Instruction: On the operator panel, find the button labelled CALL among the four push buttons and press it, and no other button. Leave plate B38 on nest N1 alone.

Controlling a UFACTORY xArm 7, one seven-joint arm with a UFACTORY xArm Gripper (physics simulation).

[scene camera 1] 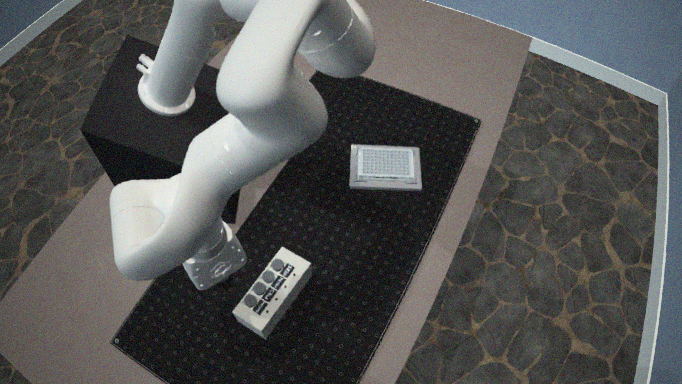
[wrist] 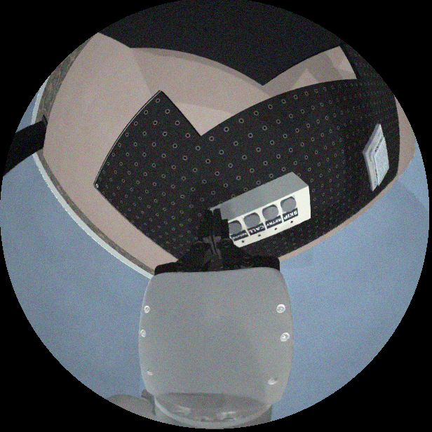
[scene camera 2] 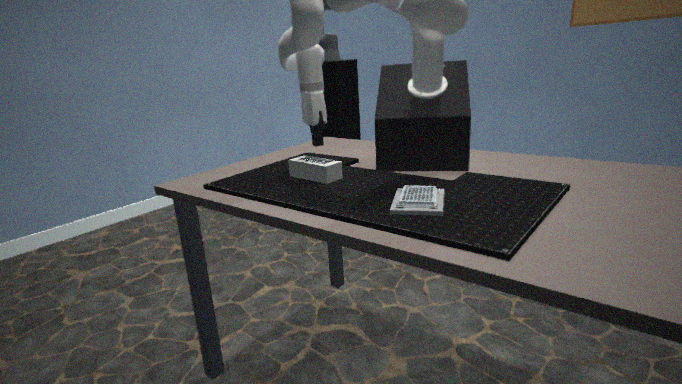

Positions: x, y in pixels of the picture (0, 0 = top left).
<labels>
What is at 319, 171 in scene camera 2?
An operator panel.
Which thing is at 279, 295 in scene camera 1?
An operator panel.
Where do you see a plate B38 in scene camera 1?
380, 164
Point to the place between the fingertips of my gripper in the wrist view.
214, 218
</labels>
